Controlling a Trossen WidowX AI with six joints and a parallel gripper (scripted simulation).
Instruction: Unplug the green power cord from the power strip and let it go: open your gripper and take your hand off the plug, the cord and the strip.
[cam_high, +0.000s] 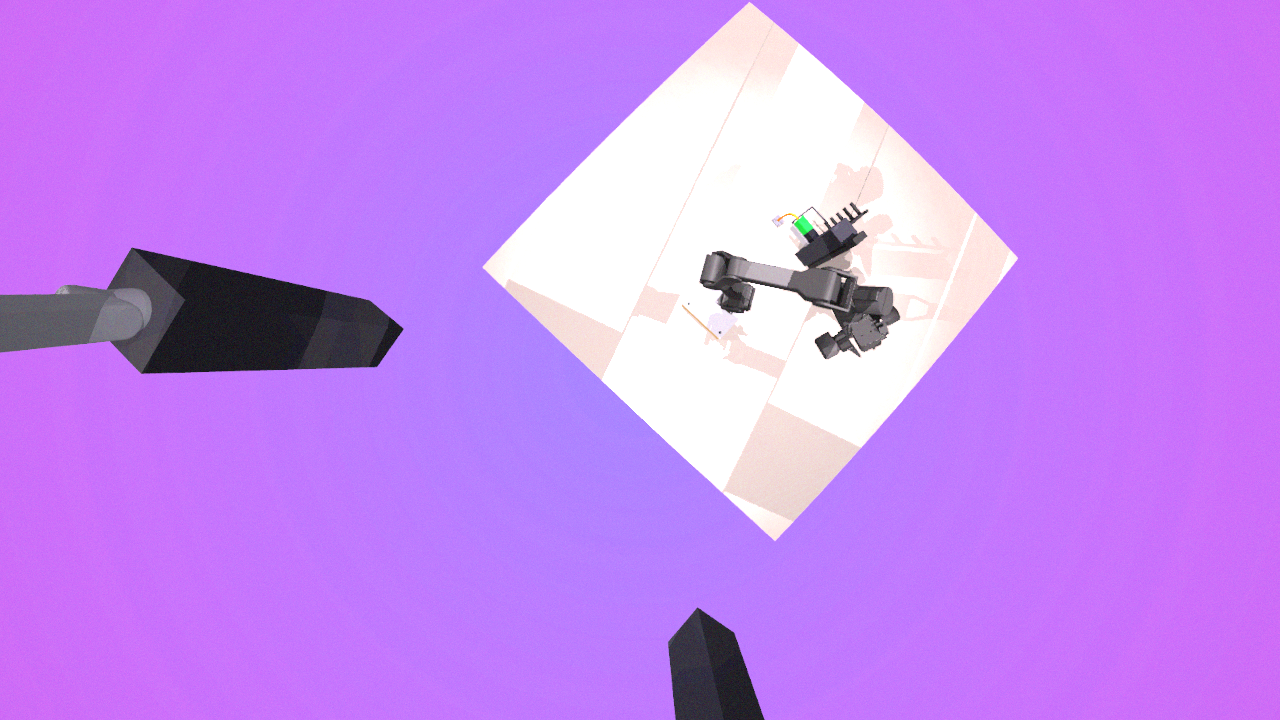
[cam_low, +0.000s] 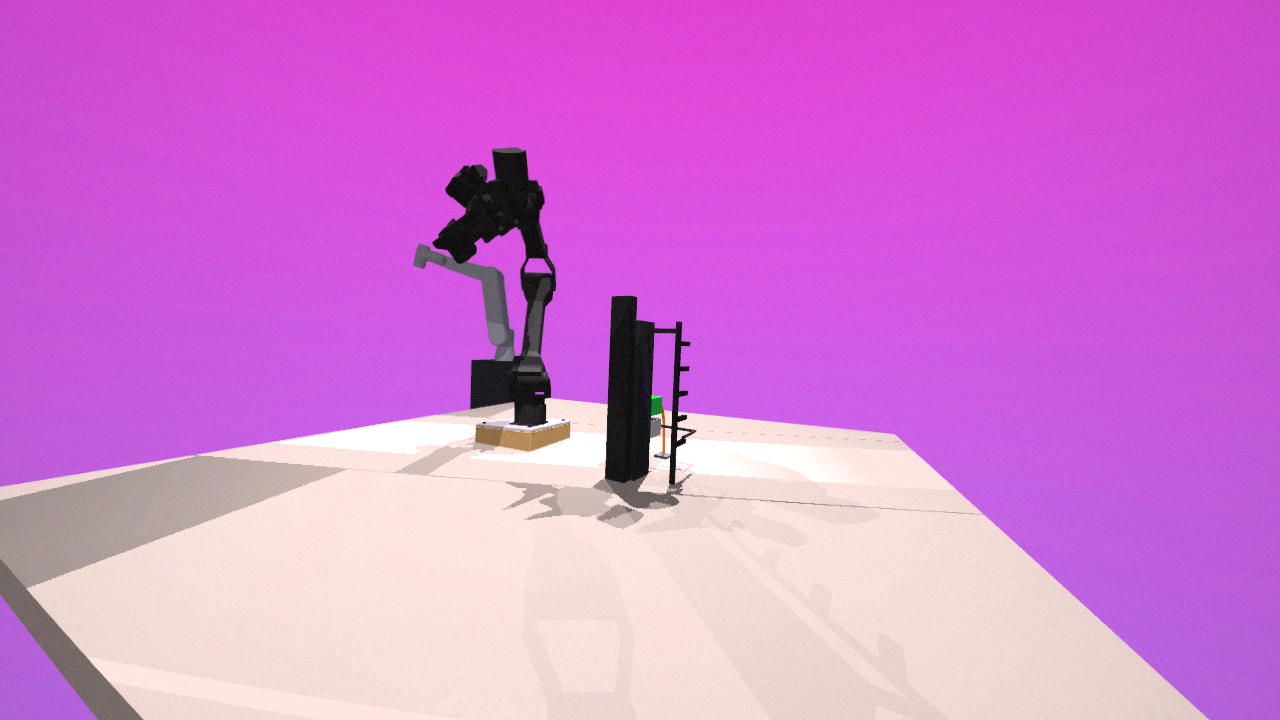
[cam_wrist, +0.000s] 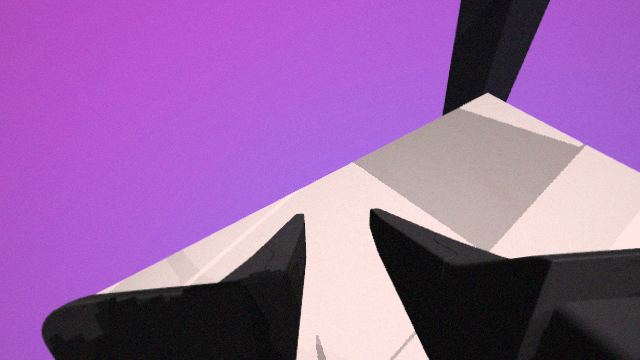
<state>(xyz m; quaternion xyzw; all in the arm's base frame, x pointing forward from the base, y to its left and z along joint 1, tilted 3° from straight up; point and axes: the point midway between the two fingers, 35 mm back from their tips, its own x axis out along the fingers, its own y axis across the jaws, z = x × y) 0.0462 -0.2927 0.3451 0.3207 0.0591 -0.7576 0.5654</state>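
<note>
The green plug is 27 cm ahead of my gripper tip, 26 cm below it and 25 cm to the left of it. From my gripper tip the other things lie so: tall black block 25 cm ahead, 23 cm below, 16 cm to the left.
</note>
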